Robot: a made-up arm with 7 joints.
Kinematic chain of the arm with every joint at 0, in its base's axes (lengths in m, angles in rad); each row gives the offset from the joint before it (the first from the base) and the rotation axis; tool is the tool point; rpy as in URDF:
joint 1: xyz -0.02 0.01 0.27 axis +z
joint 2: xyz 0 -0.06 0.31 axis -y
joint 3: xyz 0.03 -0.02 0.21 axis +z
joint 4: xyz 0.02 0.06 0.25 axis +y
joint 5: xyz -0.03 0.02 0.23 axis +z
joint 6: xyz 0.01 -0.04 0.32 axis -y
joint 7: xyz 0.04 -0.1 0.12 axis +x
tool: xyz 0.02 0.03 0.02 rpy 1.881 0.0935 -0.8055
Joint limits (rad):
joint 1: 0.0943..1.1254
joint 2: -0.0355..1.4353
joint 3: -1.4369..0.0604
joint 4: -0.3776..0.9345
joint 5: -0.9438..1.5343
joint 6: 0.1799..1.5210
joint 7: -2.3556..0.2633
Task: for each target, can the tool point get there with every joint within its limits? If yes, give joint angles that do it. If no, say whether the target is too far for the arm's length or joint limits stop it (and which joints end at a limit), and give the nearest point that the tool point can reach.
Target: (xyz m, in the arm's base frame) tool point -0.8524 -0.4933 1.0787
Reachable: yes | joints 0.5173 0.9994 -0.7817 -0.1475 0.5139 1.2828 -0.3947
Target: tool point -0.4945 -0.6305 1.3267
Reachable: yes | joints 0.7052 1.1424 -0.1560 0.6099 0.1901 1.1988 -1.5921
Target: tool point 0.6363 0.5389 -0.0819
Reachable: no: joint limits stop it (at a limit: joint 2, joint 4, joint 5, joint 6, joint 7) | nearest point 0.4962 0.4260 1.2919 | short by 1.386 m
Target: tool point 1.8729 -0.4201 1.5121
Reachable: no: too far | nearest point 0.7108 -0.1561 1.3740 | short by 1.200 m
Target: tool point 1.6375 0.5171 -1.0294
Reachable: no: too far | nearest point 0.6611 0.2184 1.3016 | short by 2.545 m
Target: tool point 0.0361 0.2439 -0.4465
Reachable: no: joint limits stop it (at a limit: joint 1, joint 2, joint 4, joint 6, joint 7) | nearest point -1.0180 -0.0468 0.3470 | short by 1.351 m
